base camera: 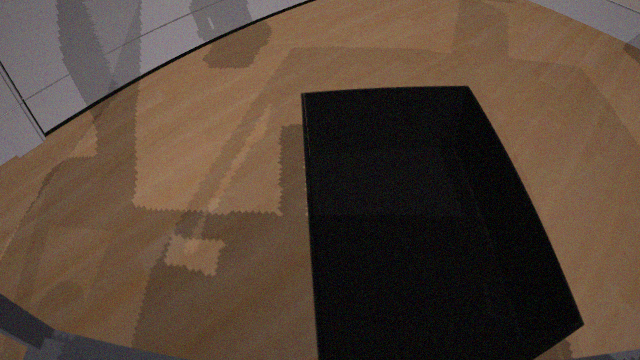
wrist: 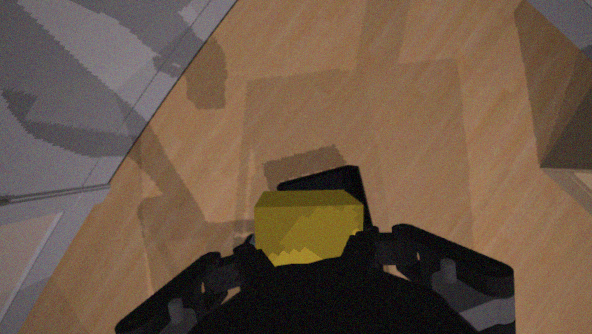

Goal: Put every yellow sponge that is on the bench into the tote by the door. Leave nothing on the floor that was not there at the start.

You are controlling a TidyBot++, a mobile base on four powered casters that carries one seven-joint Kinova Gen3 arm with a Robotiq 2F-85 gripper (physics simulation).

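Places are measured from the arm's base along level axes (x ahead, y left, z up), in millimetres.
Where they show: gripper, fingertip midpoint: [wrist: 305,231].
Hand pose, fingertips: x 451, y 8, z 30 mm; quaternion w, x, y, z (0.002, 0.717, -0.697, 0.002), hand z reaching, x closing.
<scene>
After its pixels a point has its place.
My gripper [wrist: 305,231] {x 451, y 8, z 30 mm} is shut on a yellow sponge [wrist: 312,225] {x 471, y 4, z 77 mm}, seen as a yellow block between the fingertips at the lower middle of the wrist view. A black, open-topped tote [base camera: 505,200] {x 328, y -154, z -332 mm} [wrist: 355,176] {x 447, y -138, z -335 mm} stands on the wood floor. It fills the centre right of the base view, and its inside is very dark, so its contents cannot be made out. In the wrist view the sponge and gripper hide most of the tote; its far corner shows just beyond the sponge. The gripper does not show in the base view. The bench does not show in either view.
A grey panelled surface [base camera: 165,25] {x 725, y 357, z -311 mm} [wrist: 100,100] {x 682, y 398, z -222 mm} lies at the upper left, bordered by a dark edge. A brown upright surface [wrist: 560,110] {x 561, y -830, z -396 mm} stands at the right of the wrist view. A bluish-grey part [base camera: 90,346] shows along the base view's lower left edge. Shadows cross the wood floor [base camera: 210,160] {x 441, y 192, z -396 mm} [wrist: 300,50] {x 812, y -43, z -396 mm}.
</scene>
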